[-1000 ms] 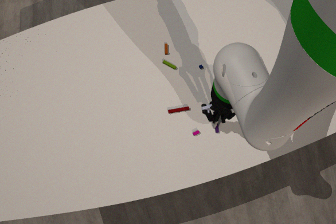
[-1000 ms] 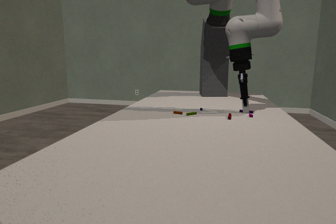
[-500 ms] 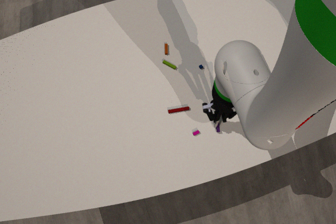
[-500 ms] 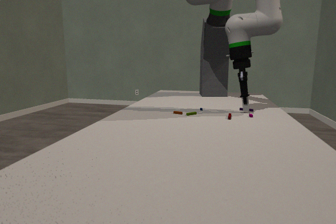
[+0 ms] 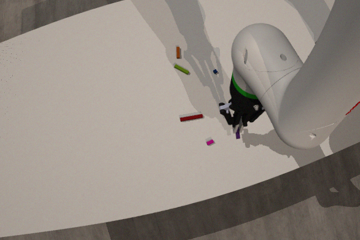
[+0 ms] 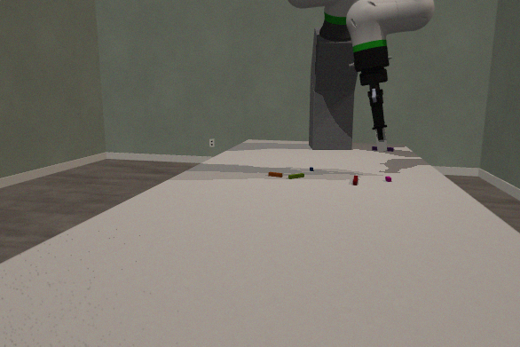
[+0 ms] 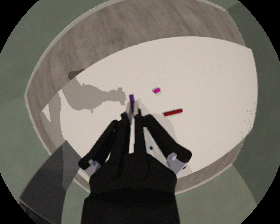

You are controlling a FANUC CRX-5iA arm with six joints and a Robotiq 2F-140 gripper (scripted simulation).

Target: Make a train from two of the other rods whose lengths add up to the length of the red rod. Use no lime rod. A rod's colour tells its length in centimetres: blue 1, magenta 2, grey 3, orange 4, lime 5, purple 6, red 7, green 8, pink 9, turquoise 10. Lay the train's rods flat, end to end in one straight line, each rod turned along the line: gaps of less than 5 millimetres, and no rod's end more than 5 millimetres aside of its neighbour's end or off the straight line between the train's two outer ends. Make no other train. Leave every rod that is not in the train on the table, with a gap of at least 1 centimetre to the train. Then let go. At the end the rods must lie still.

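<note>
Now: hand 1 cm past the blue rod, 20 cm to the left of it and 10 cm above it. From my hand the other things lie so: purple rod 1 cm to the left, 3 cm below; then magenta rod 8 cm ahead, 1 cm to the left, 10 cm below; then red rod 11 cm ahead, 8 cm to the right, 10 cm below.
</note>
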